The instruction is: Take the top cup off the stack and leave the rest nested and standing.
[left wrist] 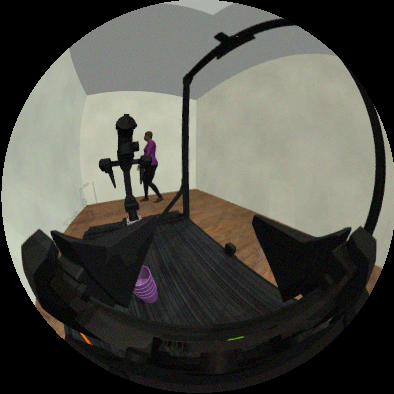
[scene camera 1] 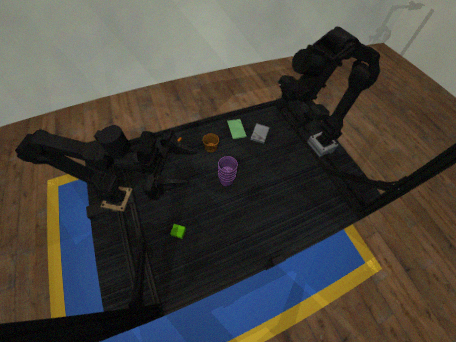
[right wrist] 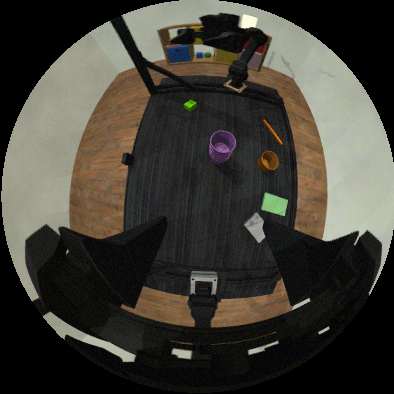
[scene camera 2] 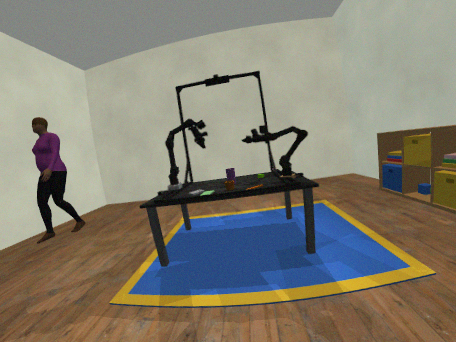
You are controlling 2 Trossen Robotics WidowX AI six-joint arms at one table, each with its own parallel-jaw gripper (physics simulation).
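Frame: origin at the left arm's base, x back, y right, z up, level; millimetres.
Seen in the pictures: left gripper, fingertip midpoint: [left wrist: 205, 220] [scene camera 1: 193, 166] [right wrist: 185, 41] [scene camera 2: 244, 140]; right gripper, fingertip midpoint: [left wrist: 127, 185] [scene camera 1: 288, 118] [right wrist: 216, 222] [scene camera 2: 204, 148]; left arm's base at its link origin: [scene camera 1: 116, 197] [right wrist: 235, 84] [scene camera 2: 287, 174]; right arm's base at its link origin: [left wrist: 133, 218] [scene camera 1: 324, 140] [right wrist: 203, 287] [scene camera 2: 174, 184].
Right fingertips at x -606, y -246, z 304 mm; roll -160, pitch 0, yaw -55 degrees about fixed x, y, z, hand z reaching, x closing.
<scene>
Offsets run from my right fingertips to a thing's top centre.
A stack of nested purple cups {dz -200, dx +180, dy +81 mm} [scene camera 1: 227, 171] [scene camera 2: 230, 174] [left wrist: 146, 286] [right wrist: 220, 148] stands upright near the middle of the black table, mouth up, with several rims showing. The top cup is nested in the stack. My left gripper [scene camera 1: 190, 166] [scene camera 2: 245, 139] [left wrist: 205, 220] is open and empty, raised above the table to the left of the stack in scene camera 1; its left finger partly overlaps the stack in the left wrist view. My right gripper [scene camera 2: 201, 142] [right wrist: 216, 222] is open and empty, high above the table and apart from the stack, tilted downward.
An orange-brown cup {dz -272, dx +279, dy -85 mm} [scene camera 1: 211, 145] [right wrist: 268, 161] stands near the stack. A light green pad {dz -323, dx +169, dy -226 mm} [scene camera 1: 236, 129] [right wrist: 274, 204] and a grey flat item {dz -318, dx +48, dy -215 mm} [scene camera 1: 260, 133] [right wrist: 256, 229] lie beyond it. A green block {dz -305, dx +325, dy +333 mm} [scene camera 1: 178, 231] [right wrist: 190, 105] and an orange stick {dz -323, dx +459, dy -48 mm} [right wrist: 273, 132] lie on the table.
</scene>
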